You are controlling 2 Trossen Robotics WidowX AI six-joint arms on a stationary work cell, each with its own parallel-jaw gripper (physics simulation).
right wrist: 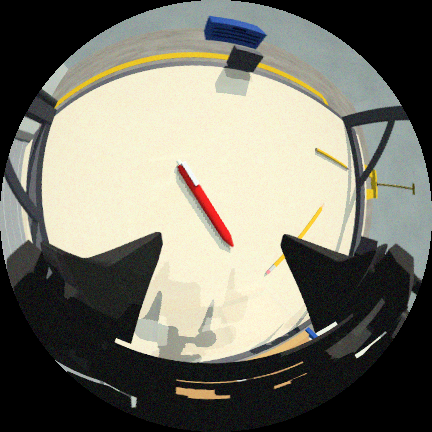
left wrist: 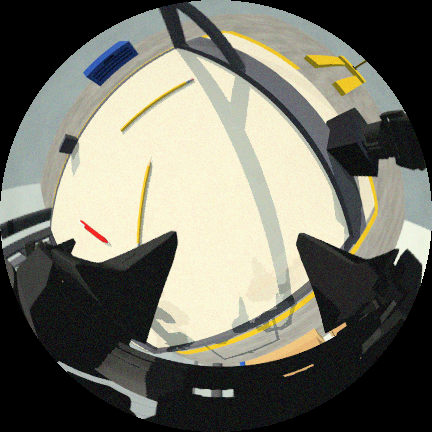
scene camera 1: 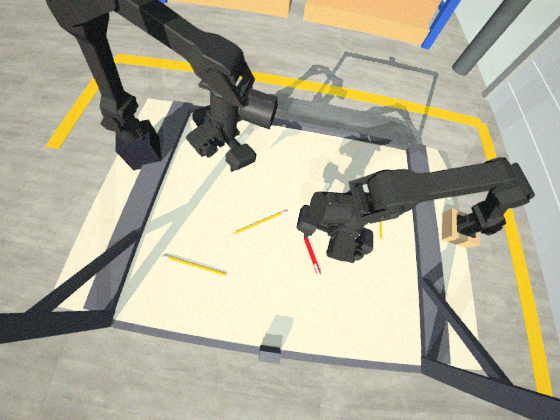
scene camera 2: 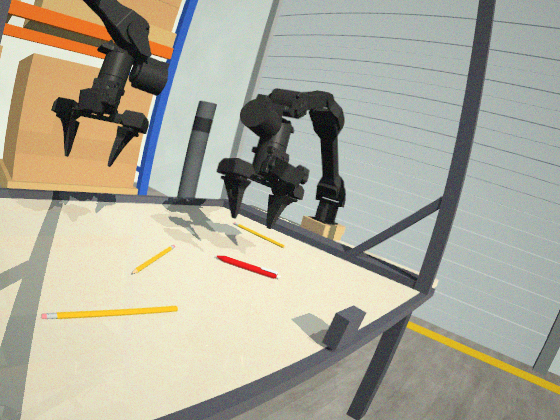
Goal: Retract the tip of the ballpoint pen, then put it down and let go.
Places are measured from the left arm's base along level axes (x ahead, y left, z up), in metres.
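Pixels of known places: left gripper, fingertip midpoint: (left wrist: 240, 238) (scene camera 1: 222, 159) (scene camera 2: 87, 161); right gripper, fingertip midpoint: (right wrist: 224, 240) (left wrist: 72, 247) (scene camera 1: 320, 242) (scene camera 2: 251, 223); left arm's base, origin of the base link: (left wrist: 368, 140) (scene camera 1: 132, 134); right arm's base, origin of the base link: (scene camera 1: 465, 226) (scene camera 2: 324, 221).
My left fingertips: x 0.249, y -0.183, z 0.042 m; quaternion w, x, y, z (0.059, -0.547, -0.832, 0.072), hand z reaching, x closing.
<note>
For each thing: its top centre in the pictures, then the offset to it from my left fingertips. Level surfaces: height alone.
- red ballpoint pen, middle of its top: (right wrist: 208, 206) (scene camera 2: 247, 262) (left wrist: 89, 231) (scene camera 1: 312, 253) 0.186 m ahead, 0.282 m right, 0.132 m down
- cream table top, its level: 0.148 m down
- yellow pencil, middle of its top: (scene camera 2: 155, 255) (left wrist: 139, 206) (right wrist: 303, 235) (scene camera 1: 259, 222) 0.062 m ahead, 0.148 m right, 0.139 m down
- third pencil, middle of its top: (scene camera 2: 258, 233) (scene camera 1: 381, 211) 0.458 m ahead, 0.210 m right, 0.141 m down
- dark block, middle of its top: (scene camera 2: 350, 311) (right wrist: 249, 49) (scene camera 1: 269, 356) (left wrist: 61, 142) 0.000 m ahead, 0.492 m right, 0.091 m down
The red ballpoint pen (scene camera 1: 311, 255) (scene camera 2: 247, 267) (left wrist: 95, 232) (right wrist: 207, 202) lies flat on the cream table top (scene camera 1: 300, 310) (scene camera 2: 200, 360). In the right wrist view its white clip end is at the upper left and its pointed red nose at the lower right; whether the metal tip is out is too small to tell. My right gripper (scene camera 1: 327, 234) (scene camera 2: 253, 222) (right wrist: 224, 240) is open and empty, above the table near the nose end, fingers pointing down. My left gripper (scene camera 1: 221, 149) (scene camera 2: 89, 160) (left wrist: 240, 238) is open and empty, high over the table's far left, well away from the pen.
One yellow pencil (scene camera 1: 260, 221) (scene camera 2: 153, 259) (left wrist: 143, 202) (right wrist: 310, 221) lies left of the pen, another (scene camera 1: 196, 265) (scene camera 2: 117, 312) (left wrist: 156, 104) farther left. A third pencil (scene camera 1: 380, 230) (scene camera 2: 260, 235) lies near the right frame. A dark block (scene camera 1: 270, 353) (scene camera 2: 344, 327) stands at the front edge.
</note>
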